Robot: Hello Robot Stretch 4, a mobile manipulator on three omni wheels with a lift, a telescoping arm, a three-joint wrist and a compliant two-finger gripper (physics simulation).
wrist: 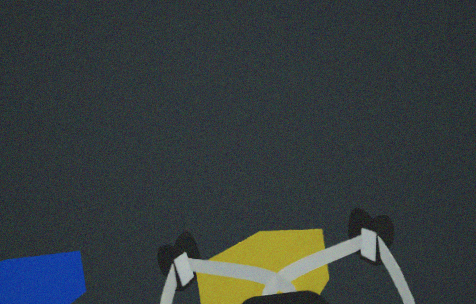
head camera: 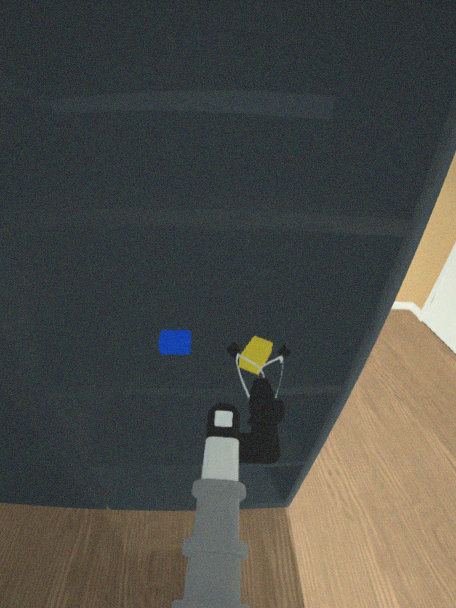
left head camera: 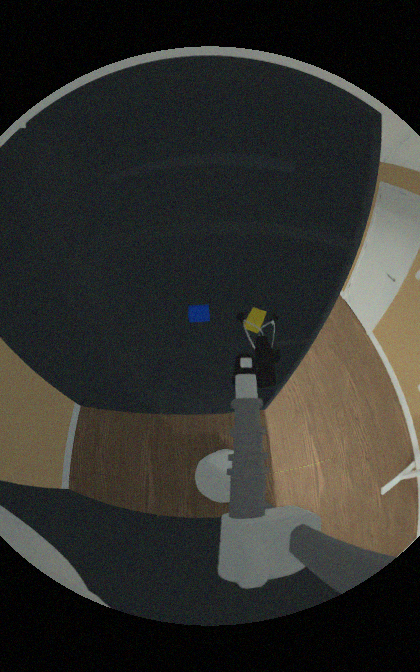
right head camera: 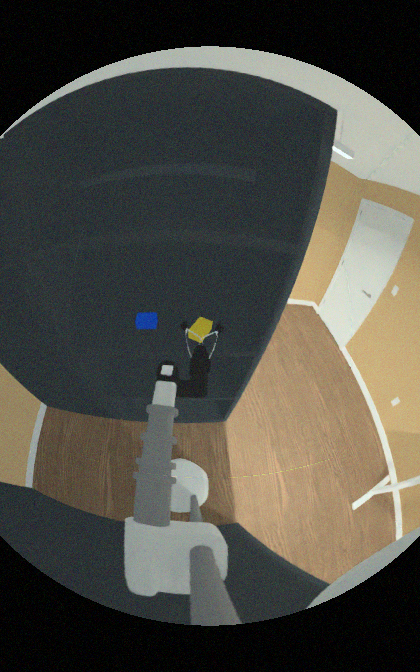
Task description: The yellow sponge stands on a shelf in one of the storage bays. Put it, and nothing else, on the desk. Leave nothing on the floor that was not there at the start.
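Places are measured from the robot's base along level axes (x ahead, y left, z up), in millimetres.
Pixels of known places: gripper, between the fingertips: (wrist: 272,239) (head camera: 258,345).
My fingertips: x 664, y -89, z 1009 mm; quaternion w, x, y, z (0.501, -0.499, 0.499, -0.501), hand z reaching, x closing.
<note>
Behind a point stands the place of what it marks.
The yellow sponge (head camera: 256,348) @[x 653, y -82, z 1008 mm] (left head camera: 256,315) (right head camera: 201,326) (wrist: 250,250) @[x 644, y -71, z 1008 mm] stands at an angle on a dark shelf of the storage bay (head camera: 125,280) @[x 960, y 418, z 1035 mm] (left head camera: 140,270) (right head camera: 100,280). My gripper (head camera: 259,350) @[x 664, y -89, z 1010 mm] (left head camera: 257,317) (right head camera: 201,327) (wrist: 272,239) @[x 664, y -89, z 1010 mm] is open, one fingertip on each side of the sponge. In the wrist view there are gaps between the sponge and both fingertips, and the finger strips and the gripper body hide its lower part. The desk does not show in these views.
A blue block (head camera: 175,342) @[x 657, y 155, z 1008 mm] (left head camera: 199,313) (right head camera: 146,320) (wrist: 42,280) @[x 658, y 121, z 997 mm] stands left of the sponge, outside the left finger. The bay's right side edge (head camera: 367,345) @[x 569, y -343, z 1113 mm] runs to the right of the gripper. The telescoping arm (head camera: 215,525) @[x 196, y 0, z 1115 mm] (left head camera: 247,455) (right head camera: 155,450) reaches in over the wooden floor (head camera: 390,450) @[x 886, y -1051, z -27 mm].
</note>
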